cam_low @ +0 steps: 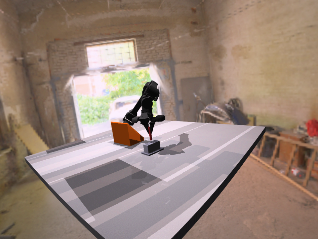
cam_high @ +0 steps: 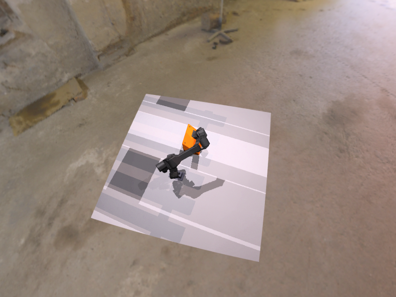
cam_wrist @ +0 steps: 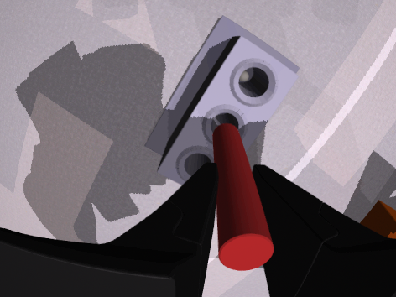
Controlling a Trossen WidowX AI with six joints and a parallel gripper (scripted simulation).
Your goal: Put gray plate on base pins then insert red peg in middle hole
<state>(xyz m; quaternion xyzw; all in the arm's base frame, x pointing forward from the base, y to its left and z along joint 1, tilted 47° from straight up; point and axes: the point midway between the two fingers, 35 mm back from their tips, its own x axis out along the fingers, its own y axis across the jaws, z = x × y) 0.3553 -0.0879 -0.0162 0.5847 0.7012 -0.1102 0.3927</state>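
The red peg lies right at my gripper tip. Also, from my gripper tip: gray plate (70 mm below); then base (110 mm below).
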